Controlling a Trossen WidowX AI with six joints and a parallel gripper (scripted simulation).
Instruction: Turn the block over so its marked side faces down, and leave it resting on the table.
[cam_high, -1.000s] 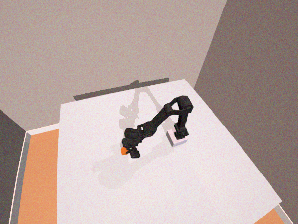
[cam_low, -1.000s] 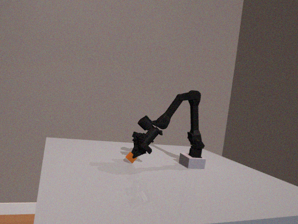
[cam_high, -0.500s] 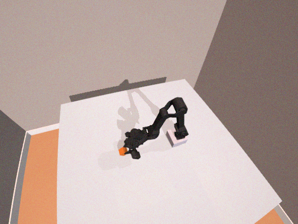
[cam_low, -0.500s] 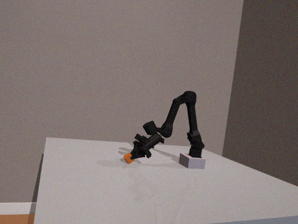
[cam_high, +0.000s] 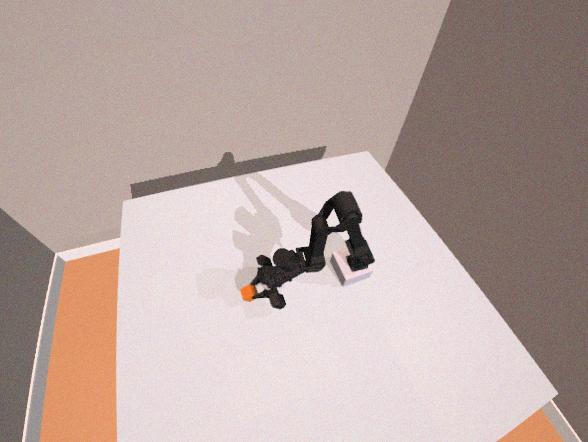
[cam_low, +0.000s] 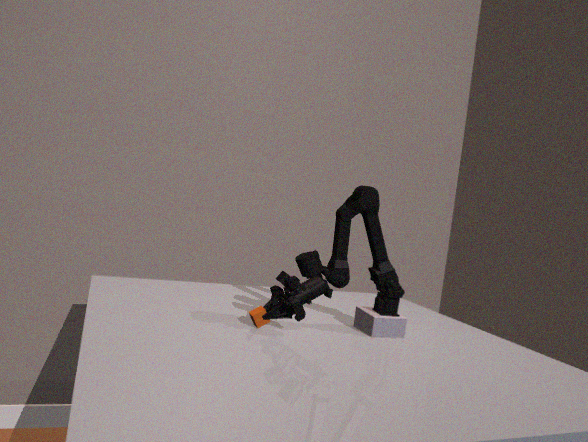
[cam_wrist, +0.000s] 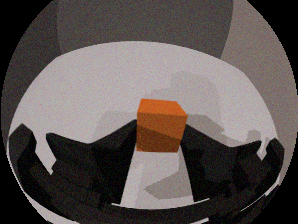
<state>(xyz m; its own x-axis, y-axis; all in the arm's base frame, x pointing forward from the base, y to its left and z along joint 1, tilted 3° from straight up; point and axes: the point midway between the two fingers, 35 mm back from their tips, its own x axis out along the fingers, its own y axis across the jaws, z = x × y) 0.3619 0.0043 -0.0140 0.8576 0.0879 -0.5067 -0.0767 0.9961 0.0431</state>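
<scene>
The orange block is 10 mm below my gripper tip.
</scene>
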